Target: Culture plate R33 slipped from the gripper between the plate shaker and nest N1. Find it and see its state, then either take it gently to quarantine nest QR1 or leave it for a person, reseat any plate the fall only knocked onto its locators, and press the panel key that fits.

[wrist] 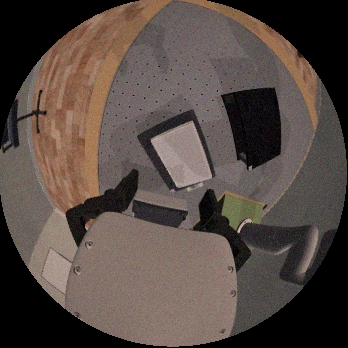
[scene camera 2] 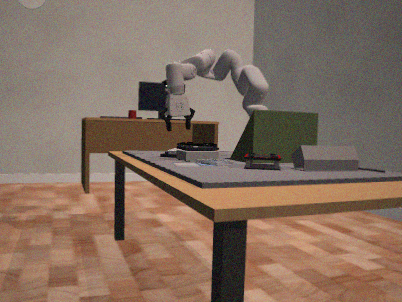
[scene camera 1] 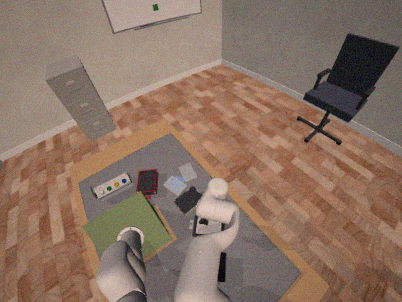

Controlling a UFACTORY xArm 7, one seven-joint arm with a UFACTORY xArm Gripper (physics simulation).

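Pixels of known places: gripper, between the fingertips: [wrist: 170,188] [scene camera 2: 179,130]; arm's base, origin of its link: [wrist: 243,232] [scene camera 2: 271,141] [scene camera 1: 130,238].
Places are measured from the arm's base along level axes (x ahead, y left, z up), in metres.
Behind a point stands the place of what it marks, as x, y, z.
My gripper [scene camera 2: 179,127] @(0.382, -0.155, 0.036) [wrist: 170,188] @(0.382, -0.155, 0.036) is open and empty, above the mat. In the wrist view a pale plate [wrist: 182,155] @(0.364, -0.169, -0.051) lies in a dark nest [wrist: 207,161] @(0.316, -0.178, -0.047), beyond the fingertips; no label is readable. A grey device with a black top [scene camera 1: 188,200] @(0.347, 0.011, -0.029) [scene camera 2: 197,152] @(0.371, 0.066, -0.048) [wrist: 160,210] @(0.356, -0.025, -0.029) stands nearby. A pale blue flat piece [scene camera 1: 175,184] @(0.345, 0.169, -0.073) [scene camera 2: 212,162] @(0.367, 0.218, -0.073) and a clear flat piece [scene camera 1: 188,171] @(0.466, 0.206, -0.082) lie close together on the mat; I cannot tell which is R33. A red-edged dark nest [scene camera 1: 147,181] @(0.208, 0.279, -0.044) [scene camera 2: 263,157] @(0.243, 0.360, -0.044) stands near the key panel [scene camera 1: 112,185] @(0.025, 0.365, -0.012) [scene camera 2: 327,157] @(0.032, 0.423, -0.039), which has coloured keys.
A green board [scene camera 1: 120,215] @(0.021, 0.089, 0.090) [scene camera 2: 285,135] @(0.012, 0.128, 0.028) [wrist: 242,210] @(0.045, -0.063, -0.064) stands beside the arm's work area. A black box [scene camera 1: 222,266] @(0.292, -0.350, -0.029) [wrist: 257,125] @(0.266, -0.296, -0.029) is on the mat, beyond the nest with the pale plate. The arm hides part of that nest in scene camera 1.
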